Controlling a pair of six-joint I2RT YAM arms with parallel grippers.
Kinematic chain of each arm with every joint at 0, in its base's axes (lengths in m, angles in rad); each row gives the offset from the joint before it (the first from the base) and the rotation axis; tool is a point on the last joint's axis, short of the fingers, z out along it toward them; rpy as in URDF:
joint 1: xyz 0 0 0.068 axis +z
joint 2: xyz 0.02 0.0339 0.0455 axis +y
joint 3: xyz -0.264 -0.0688 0 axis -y
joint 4: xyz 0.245 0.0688 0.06 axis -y
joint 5: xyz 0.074 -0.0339 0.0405 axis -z
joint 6: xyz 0.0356 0 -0.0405 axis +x
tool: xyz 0 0 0 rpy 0 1.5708 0
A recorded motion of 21 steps. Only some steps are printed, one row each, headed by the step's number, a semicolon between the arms.
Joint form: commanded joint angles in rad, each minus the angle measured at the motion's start. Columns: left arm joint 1, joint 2, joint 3, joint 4, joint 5, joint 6; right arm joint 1, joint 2, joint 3, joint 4, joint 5, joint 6.
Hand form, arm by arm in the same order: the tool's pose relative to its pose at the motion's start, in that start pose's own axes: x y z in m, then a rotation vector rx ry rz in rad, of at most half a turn. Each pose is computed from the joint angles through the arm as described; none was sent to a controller.
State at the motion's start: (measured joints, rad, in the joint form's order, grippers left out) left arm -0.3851 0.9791 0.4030 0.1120 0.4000 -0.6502; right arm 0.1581 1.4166 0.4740 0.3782 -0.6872 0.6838
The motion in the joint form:
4: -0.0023 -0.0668 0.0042 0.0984 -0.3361 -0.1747; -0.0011 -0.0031 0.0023 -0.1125 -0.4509 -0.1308
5: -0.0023 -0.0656 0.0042 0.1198 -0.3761 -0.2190; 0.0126 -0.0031 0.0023 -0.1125 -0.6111 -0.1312
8: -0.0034 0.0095 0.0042 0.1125 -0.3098 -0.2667; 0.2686 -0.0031 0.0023 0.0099 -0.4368 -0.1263
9: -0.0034 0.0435 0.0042 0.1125 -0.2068 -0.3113; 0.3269 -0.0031 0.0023 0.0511 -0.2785 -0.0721
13: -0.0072 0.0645 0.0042 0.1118 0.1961 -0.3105; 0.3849 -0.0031 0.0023 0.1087 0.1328 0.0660
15: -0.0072 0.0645 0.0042 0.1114 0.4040 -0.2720; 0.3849 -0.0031 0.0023 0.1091 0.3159 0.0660
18: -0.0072 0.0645 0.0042 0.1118 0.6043 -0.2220; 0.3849 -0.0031 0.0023 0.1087 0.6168 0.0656
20: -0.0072 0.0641 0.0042 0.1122 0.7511 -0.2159; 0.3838 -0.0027 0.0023 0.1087 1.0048 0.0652
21: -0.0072 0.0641 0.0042 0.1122 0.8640 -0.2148; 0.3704 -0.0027 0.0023 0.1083 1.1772 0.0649
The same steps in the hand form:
4: -0.0202 -0.0073 -0.0135 -0.1354 -0.3467 -0.1327; 0.0168 0.0068 -0.0044 -0.3282 0.3140 -0.0427
5: -0.0227 -0.0077 -0.0141 -0.1422 -0.3923 -0.1749; 0.0214 0.0130 -0.0055 -0.4677 0.4132 -0.0398
8: -0.0163 0.0007 -0.0007 -0.1439 -0.2906 -0.2369; 0.0527 0.0534 0.0260 -0.4806 0.4716 -0.2227
9: -0.0119 0.0025 0.0056 -0.0910 -0.1958 -0.2873; 0.0580 0.0615 0.0341 -0.3944 0.4060 -0.2260
13: -0.0010 -0.0064 0.0092 0.1725 0.1161 -0.2821; 0.0557 0.0660 0.0440 -0.1426 0.1470 -0.1513
15: 0.0035 -0.0118 0.0070 0.3195 0.2623 -0.2364; 0.0506 0.0620 0.0447 -0.0186 0.0120 -0.1515
18: 0.0074 -0.0166 0.0035 0.4689 0.3943 -0.1789; 0.0423 0.0554 0.0434 0.1860 -0.2090 -0.1500
20: 0.0100 -0.0197 0.0001 0.5754 0.4952 -0.1657; 0.0326 0.0475 0.0370 0.4506 -0.4945 -0.1442
21: 0.0119 -0.0218 -0.0028 0.6564 0.5740 -0.1590; 0.0266 0.0426 0.0314 0.5766 -0.6293 -0.1344

